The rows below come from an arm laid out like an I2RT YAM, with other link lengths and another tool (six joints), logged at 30 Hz.
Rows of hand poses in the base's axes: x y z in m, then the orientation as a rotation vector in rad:
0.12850 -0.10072 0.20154 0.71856 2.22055 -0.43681
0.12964 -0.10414 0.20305 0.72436 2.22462 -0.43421
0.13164 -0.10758 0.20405 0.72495 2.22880 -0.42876
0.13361 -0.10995 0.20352 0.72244 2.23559 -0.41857
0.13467 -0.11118 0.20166 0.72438 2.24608 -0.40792
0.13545 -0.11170 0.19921 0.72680 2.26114 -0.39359
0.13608 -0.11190 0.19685 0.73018 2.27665 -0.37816
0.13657 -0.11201 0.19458 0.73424 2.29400 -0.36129
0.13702 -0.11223 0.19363 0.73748 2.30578 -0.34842
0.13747 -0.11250 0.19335 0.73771 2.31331 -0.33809
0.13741 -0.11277 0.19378 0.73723 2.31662 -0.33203
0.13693 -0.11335 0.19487 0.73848 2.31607 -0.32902
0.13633 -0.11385 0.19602 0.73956 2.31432 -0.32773
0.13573 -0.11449 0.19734 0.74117 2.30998 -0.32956
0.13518 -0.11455 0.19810 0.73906 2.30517 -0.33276
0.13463 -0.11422 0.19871 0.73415 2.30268 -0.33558
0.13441 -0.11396 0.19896 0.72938 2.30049 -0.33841
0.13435 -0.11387 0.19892 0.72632 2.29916 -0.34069
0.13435 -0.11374 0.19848 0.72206 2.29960 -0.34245
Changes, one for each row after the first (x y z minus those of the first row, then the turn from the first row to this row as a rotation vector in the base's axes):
0.00114 -0.00342 0.00151 0.00509 0.00322 -0.00294
0.00314 -0.00686 0.00251 0.01016 0.00522 -0.00123
0.00511 -0.00923 0.00198 0.01802 0.00782 0.00442
0.00617 -0.01046 0.00012 0.02897 0.01398 0.00737
0.00695 -0.01098 -0.00233 0.04392 0.02321 0.01152
0.00758 -0.01118 -0.00469 0.06002 0.03265 0.01532
0.00807 -0.01129 -0.00696 0.07783 0.04349 0.01919
0.00852 -0.01151 -0.00791 0.09097 0.05051 0.02187
0.00897 -0.01178 -0.00819 0.10005 0.05426 0.02551
0.00891 -0.01205 -0.00776 0.10482 0.05541 0.02799
0.00843 -0.01263 -0.00667 0.10700 0.05407 0.02798
0.00783 -0.01313 -0.00552 0.10765 0.05214 0.02746
0.00723 -0.01377 -0.00420 0.10566 0.04882 0.02540
0.00668 -0.01383 -0.00344 0.10134 0.04522 0.02551
0.00613 -0.01350 -0.00283 0.09704 0.04345 0.02792
0.00591 -0.01324 -0.00258 0.09286 0.04197 0.03025
0.00585 -0.01315 -0.00262 0.08991 0.04125 0.03161
0.00585 -0.01302 -0.00306 0.08744 0.04191 0.03413

